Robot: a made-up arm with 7 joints.
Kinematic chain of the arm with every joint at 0, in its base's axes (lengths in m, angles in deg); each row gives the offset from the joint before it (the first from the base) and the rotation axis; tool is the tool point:
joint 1: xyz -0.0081 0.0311 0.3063 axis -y
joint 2: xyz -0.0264 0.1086 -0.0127 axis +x
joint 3: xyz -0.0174 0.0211 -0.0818 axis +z
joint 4: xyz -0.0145 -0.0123 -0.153 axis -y
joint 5: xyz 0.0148 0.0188 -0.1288 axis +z
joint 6: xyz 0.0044 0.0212 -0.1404 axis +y
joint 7: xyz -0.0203 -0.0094 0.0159 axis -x
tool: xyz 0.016 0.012 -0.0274
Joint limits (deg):
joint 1: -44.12..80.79
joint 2: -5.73..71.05
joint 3: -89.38..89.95
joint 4: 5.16..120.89
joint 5: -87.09..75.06
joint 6: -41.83..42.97
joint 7: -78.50..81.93
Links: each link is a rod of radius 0.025 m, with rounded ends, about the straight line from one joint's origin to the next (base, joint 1, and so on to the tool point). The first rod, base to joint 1, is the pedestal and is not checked.
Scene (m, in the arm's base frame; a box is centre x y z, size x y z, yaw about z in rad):
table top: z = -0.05
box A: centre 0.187 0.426 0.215 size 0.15 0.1 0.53 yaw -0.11
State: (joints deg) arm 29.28 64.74 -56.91 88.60 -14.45 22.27 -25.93
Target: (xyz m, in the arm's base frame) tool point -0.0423 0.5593 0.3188
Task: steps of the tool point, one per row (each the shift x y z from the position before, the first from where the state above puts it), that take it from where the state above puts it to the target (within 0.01 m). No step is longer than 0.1 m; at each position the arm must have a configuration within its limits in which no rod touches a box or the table.
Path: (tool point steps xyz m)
1: 0.0056 0.0011 0.0734
2: -0.0137 0.0042 0.0724
3: -0.0320 0.0039 0.0655
4: -0.0466 0.0007 0.0531
5: -0.0558 -0.0047 0.0372
6: -0.0587 -0.0107 0.0198
7: -0.0153 0.0814 0.0263
8: -0.0285 0.0869 -0.0014
9: -0.0223 0.0813 -0.0323
10: -0.0035 0.0129 -0.0225
11: -0.0044 0.0141 -0.0311
12: -0.0023 0.0136 -0.0389
13: 0.0018 0.0104 -0.0443

